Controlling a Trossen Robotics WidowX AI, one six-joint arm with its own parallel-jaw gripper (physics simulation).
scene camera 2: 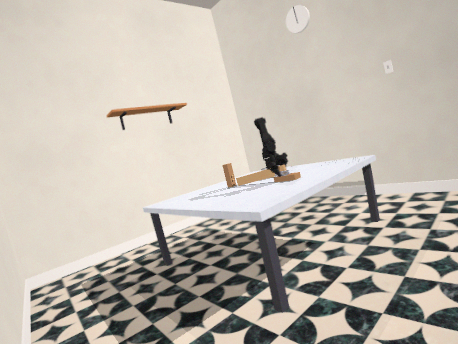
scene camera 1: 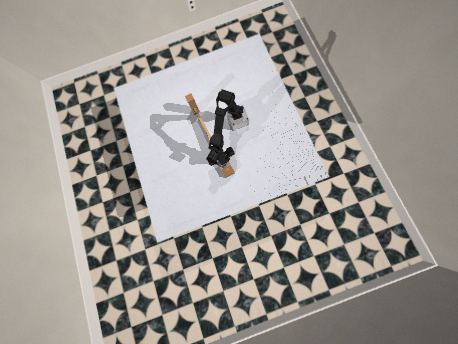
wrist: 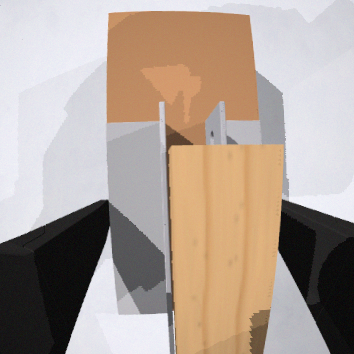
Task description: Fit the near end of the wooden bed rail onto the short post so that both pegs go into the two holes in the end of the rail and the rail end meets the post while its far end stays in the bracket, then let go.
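Where they show: arm's base, origin of its link: [scene camera 1: 236,114].
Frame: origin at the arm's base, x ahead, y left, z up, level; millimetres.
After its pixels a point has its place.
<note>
The wooden bed rail [scene camera 1: 204,126] @[y -4, x 252, z -8 mm] [scene camera 2: 255,177] @[y 64, x 251, z -34 mm] [wrist: 225,225] slopes from near the upright post [scene camera 1: 189,98] @[y -181, x 280, z 100 mm] [scene camera 2: 228,175] @[y -171, x 302, z 13 mm] up to my gripper. Small dark dots show on the post's side. In the wrist view the rail end overlaps the right side of the grey bracket [wrist: 135,165] @[y 306, x 184, z -42 mm], beside its left plate, by the low orange block [scene camera 1: 228,172] @[y 372, x 201, z -44 mm] [scene camera 2: 292,176] @[y 381, x 237, z -56 mm] [wrist: 150,45] @[y 368, x 184, z -44 mm]. My gripper [scene camera 1: 225,162] @[y 288, x 211, z -45 mm] [scene camera 2: 284,170] @[y 288, x 211, z -45 mm] [wrist: 187,206] @[y 288, x 211, z -45 mm] is shut, left finger along the bracket's outer edge, right finger along the rail's right edge. The lower contact is hidden; at the post end, contact is too small to tell.
The parts stand on the white table [scene camera 1: 180,215] @[y 541, x 630, z -80 mm] [scene camera 2: 210,209] @[y 292, x 829, z -80 mm]. The arm's grey base [scene camera 1: 240,122] @[y 66, x -3, z 2 mm] stands to the right of the rail in the first scene view. A wooden wall shelf [scene camera 2: 147,109] hangs beyond the table. Arm shadows cross the tabletop.
</note>
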